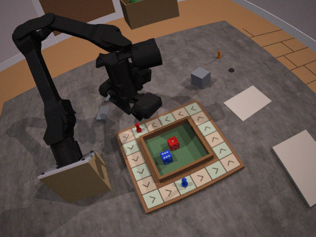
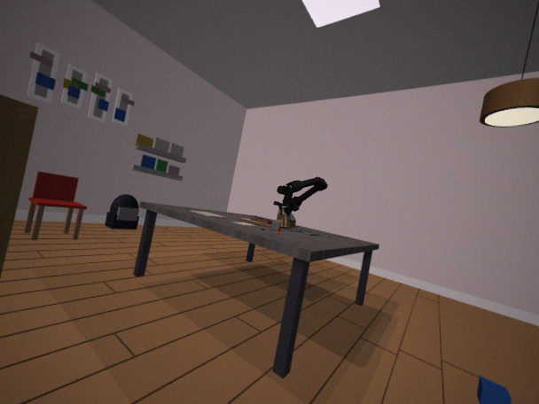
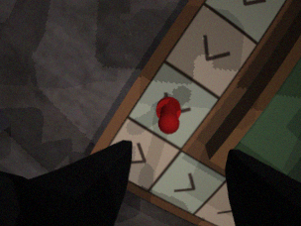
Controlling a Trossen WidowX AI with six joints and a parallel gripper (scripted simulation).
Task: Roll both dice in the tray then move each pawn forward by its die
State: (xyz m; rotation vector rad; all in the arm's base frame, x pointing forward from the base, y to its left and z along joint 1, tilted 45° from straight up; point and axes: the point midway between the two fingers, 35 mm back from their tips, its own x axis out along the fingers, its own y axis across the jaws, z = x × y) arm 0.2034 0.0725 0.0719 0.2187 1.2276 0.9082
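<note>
Now: the red pawn 50 mm below my gripper tip. Also, from my gripper tip: green tray (70 mm ahead, 110 mm to the right, 70 mm below); small grey block (90 mm behind, 140 mm to the left, 70 mm below); die (30 mm ahead, 130 mm to the right, 50 mm below).
</note>
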